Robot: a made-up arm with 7 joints. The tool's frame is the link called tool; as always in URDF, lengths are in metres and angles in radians. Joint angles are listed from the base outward. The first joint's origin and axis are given. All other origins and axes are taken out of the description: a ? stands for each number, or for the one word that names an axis. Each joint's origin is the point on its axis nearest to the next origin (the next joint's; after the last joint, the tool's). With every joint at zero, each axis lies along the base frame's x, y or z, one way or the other. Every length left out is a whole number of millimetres.
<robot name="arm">
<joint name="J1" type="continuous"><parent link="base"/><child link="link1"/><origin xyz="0.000 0.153 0.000"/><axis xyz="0 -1 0"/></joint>
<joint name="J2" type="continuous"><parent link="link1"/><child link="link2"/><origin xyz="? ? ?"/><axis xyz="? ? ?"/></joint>
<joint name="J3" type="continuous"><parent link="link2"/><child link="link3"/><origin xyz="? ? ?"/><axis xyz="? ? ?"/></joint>
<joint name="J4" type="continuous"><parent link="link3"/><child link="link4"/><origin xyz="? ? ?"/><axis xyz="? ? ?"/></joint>
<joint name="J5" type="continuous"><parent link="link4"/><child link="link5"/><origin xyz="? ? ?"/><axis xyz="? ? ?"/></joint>
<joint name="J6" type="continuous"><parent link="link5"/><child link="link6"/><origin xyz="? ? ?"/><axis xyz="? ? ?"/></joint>
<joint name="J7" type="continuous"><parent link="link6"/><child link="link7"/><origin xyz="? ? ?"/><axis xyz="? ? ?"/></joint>
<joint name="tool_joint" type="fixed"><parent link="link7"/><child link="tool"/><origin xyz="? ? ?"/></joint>
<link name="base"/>
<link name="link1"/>
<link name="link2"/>
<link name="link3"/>
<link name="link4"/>
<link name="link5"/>
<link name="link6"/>
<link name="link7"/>
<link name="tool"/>
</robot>
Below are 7 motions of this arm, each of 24 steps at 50 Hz.
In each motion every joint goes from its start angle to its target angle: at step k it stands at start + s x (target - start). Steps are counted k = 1, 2, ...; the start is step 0. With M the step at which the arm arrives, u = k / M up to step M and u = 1 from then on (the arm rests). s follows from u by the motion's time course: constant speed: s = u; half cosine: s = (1 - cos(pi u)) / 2; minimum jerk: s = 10 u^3 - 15 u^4 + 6 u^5.
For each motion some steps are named. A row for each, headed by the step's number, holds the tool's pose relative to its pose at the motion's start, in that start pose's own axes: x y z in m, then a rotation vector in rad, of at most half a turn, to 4 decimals.
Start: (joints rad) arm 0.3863 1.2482 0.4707 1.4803 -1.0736 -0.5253 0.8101
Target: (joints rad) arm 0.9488 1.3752 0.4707 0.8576 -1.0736 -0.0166 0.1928
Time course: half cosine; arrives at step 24
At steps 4, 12, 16, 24:
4: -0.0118 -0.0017 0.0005 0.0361 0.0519 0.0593
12: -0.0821 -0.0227 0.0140 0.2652 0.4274 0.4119
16: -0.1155 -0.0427 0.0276 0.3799 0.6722 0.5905
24: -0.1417 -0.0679 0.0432 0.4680 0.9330 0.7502

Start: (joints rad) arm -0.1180 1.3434 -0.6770 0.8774 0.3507 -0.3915 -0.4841
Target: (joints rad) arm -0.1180 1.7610 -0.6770 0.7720 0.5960 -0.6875 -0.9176
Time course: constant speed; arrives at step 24
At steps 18, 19, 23, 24:
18: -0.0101 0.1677 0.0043 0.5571 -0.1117 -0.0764
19: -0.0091 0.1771 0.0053 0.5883 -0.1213 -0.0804
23: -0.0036 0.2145 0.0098 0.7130 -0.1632 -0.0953
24: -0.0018 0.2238 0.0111 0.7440 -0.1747 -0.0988

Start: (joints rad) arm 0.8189 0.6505 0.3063 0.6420 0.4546 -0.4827 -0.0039
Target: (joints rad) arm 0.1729 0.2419 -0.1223 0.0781 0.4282 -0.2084 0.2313
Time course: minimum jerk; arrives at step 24
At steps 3, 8, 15, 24:
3: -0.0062 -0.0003 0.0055 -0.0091 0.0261 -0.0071
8: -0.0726 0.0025 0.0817 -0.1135 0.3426 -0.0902
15: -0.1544 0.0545 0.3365 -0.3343 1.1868 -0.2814
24: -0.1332 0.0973 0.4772 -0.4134 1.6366 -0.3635

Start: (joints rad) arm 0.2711 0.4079 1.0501 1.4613 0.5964 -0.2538 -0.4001
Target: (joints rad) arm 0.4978 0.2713 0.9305 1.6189 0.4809 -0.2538 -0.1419
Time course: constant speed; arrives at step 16
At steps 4, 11, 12, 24:
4: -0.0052 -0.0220 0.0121 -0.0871 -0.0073 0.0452
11: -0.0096 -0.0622 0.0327 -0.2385 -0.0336 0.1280
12: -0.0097 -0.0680 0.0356 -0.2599 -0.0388 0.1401
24: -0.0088 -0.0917 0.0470 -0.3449 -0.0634 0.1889

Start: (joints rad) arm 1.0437 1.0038 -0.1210 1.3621 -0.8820 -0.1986 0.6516
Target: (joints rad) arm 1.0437 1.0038 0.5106 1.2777 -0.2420 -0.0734 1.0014
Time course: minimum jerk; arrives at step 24
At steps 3, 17, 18, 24:
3: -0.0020 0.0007 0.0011 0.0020 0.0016 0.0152
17: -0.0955 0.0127 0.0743 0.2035 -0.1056 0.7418
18: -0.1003 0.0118 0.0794 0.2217 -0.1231 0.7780
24: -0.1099 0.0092 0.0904 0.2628 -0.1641 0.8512

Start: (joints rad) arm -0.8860 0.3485 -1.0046 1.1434 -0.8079 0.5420 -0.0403
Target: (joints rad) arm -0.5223 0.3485 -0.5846 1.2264 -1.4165 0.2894 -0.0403
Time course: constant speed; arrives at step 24
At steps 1, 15, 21, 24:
1: -0.0029 0.0094 -0.0047 0.0358 0.0002 -0.0100
15: -0.0475 0.1471 -0.0447 0.5019 0.0538 -0.1909
21: -0.0686 0.2065 -0.0471 0.6760 0.1094 -0.2859
24: -0.0794 0.2356 -0.0450 0.7558 0.1450 -0.3357

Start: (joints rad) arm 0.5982 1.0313 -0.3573 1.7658 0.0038 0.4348 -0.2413
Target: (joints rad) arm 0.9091 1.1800 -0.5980 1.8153 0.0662 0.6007 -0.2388
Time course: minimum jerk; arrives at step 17
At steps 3, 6, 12, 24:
3: 0.0016 0.0023 -0.0013 0.0018 -0.0004 -0.0053
6: 0.0091 0.0137 -0.0067 0.0110 -0.0005 -0.0313
12: 0.0284 0.0493 -0.0170 0.0464 0.0196 -0.1126
24: 0.0326 0.0585 -0.0182 0.0571 0.0298 -0.1333

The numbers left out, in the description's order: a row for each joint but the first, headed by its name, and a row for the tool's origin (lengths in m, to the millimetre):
J2: xyz 0.000 0.000 0.000, axis 1 0 0
J3: xyz 0.000 0.000 -0.334, axis 0 0 1
J4: xyz 0.000 0.000 0.000, axis 0 -1 0
J5: xyz 0.000 0.000 -0.235, axis 0 0 1
J6: xyz 0.000 0.000 0.000, axis 0 1 0
J7: xyz 0.000 0.000 0.000, axis -1 0 0
tool: xyz 0.000 0.000 0.000

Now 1 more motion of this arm.
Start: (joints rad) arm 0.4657 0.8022 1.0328 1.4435 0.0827 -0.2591 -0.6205
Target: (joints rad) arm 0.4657 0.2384 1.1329 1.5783 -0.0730 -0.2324 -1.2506
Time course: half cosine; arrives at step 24
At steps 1, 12, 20, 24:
1: -0.0003 0.0002 0.0008 0.0032 0.0016 -0.0005
12: -0.0194 0.0225 0.0980 0.3730 0.1723 -0.0971
20: -0.0156 0.0398 0.1833 0.6832 0.2953 -0.2388
24: -0.0133 0.0423 0.1962 0.7296 0.3114 -0.2654

